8 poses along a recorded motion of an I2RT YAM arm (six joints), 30 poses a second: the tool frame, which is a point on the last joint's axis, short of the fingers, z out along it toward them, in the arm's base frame.
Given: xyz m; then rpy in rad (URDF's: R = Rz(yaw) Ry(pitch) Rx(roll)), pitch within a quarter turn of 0, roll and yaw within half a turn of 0.
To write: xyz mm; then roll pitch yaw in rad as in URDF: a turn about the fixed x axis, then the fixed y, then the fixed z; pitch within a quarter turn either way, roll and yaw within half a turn. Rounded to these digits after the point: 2 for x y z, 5 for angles.
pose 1, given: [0.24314, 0.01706, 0.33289, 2.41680, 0.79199, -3.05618]
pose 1, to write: [243.14, 17.06, 332.89, 2.41680, 0.79199, -3.05618]
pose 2, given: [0.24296, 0.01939, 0.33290, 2.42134, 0.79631, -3.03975]
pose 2, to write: [242.96, 19.39, 332.90, 2.42134, 0.79631, -3.03975]
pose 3, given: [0.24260, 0.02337, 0.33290, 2.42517, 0.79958, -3.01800]
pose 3, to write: [242.60, 23.37, 332.90, 2.42517, 0.79958, -3.01800]
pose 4, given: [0.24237, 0.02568, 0.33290, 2.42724, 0.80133, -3.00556]
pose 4, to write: [242.37, 25.68, 332.90, 2.42724, 0.80133, -3.00556]
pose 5, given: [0.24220, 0.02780, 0.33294, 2.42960, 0.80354, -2.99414]
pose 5, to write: [242.20, 27.80, 332.94, 2.42960, 0.80354, -2.99414]
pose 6, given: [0.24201, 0.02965, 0.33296, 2.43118, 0.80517, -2.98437]
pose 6, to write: [242.01, 29.65, 332.96, 2.43118, 0.80517, -2.98437]
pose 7, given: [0.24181, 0.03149, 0.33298, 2.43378, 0.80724, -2.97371]
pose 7, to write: [241.81, 31.49, 332.98, 2.43378, 0.80724, -2.97371]
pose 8, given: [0.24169, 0.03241, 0.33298, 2.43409, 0.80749, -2.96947]
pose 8, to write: [241.69, 32.41, 332.98, 2.43409, 0.80749, -2.96947]
